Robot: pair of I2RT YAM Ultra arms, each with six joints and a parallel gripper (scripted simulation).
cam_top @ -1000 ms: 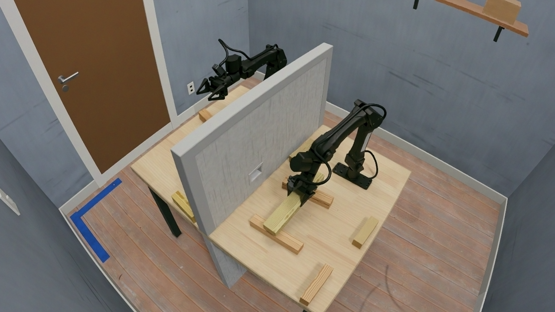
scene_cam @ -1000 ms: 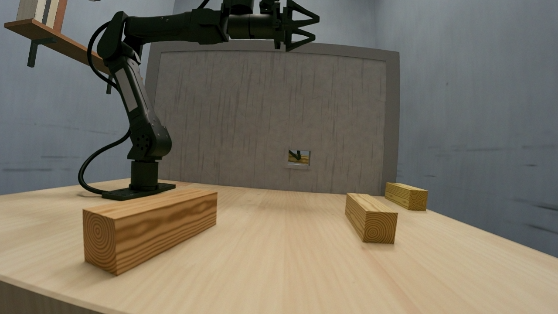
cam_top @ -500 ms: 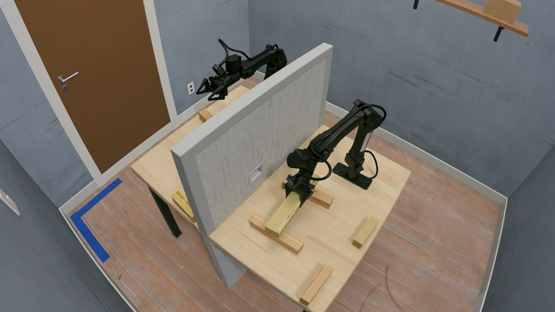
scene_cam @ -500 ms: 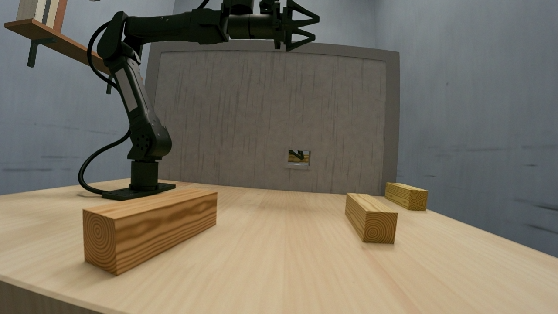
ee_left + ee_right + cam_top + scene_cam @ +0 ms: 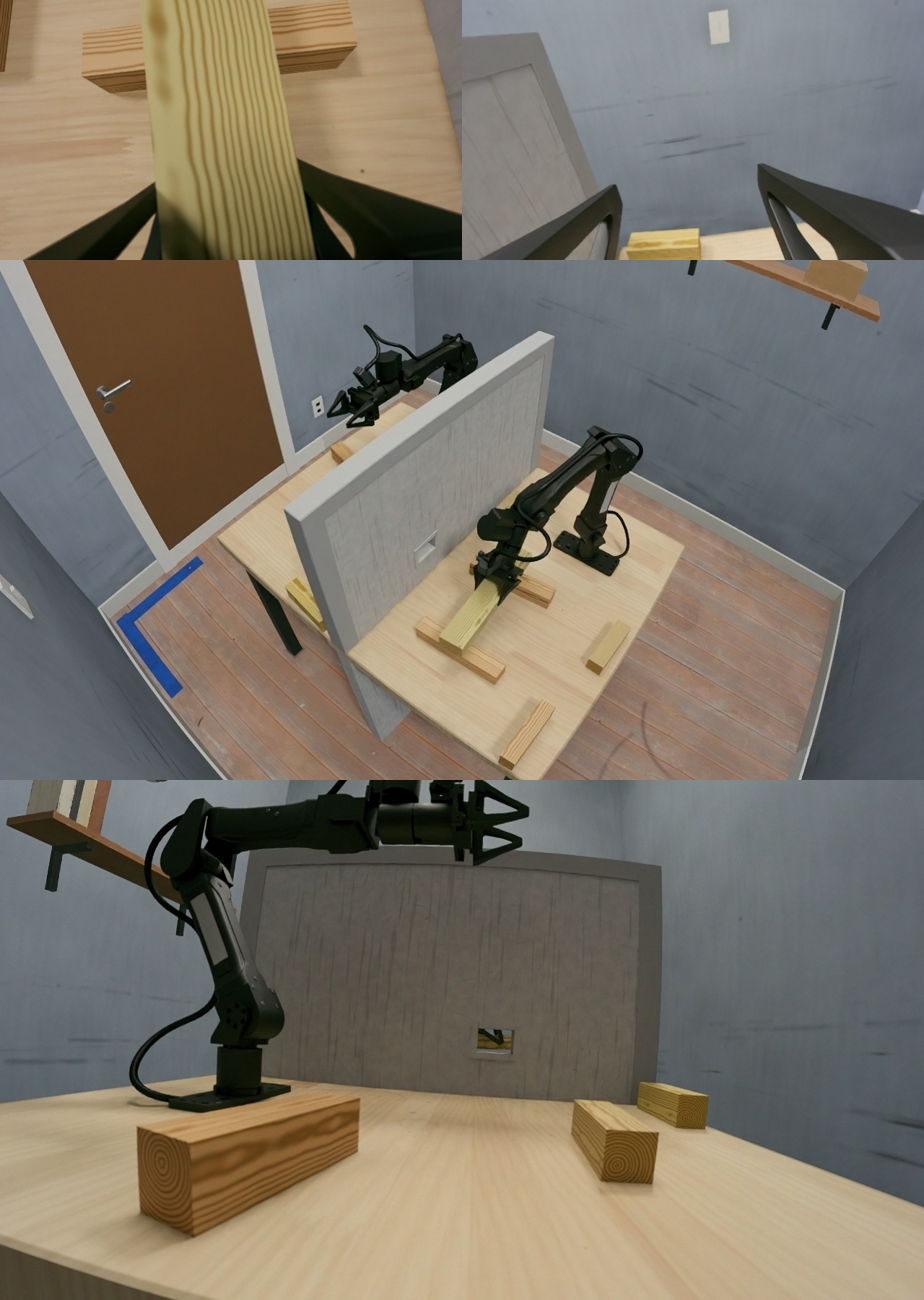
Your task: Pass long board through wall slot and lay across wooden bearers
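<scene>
Now: left hand 120 mm short of the wooden bearer, 90 mm above it and 20 mm to the right of it. From my left hand the other things lie so: thick block (730 mm to the right, 150 mm behind, 80 mm below); then long pale board (right at my left hand).
</scene>
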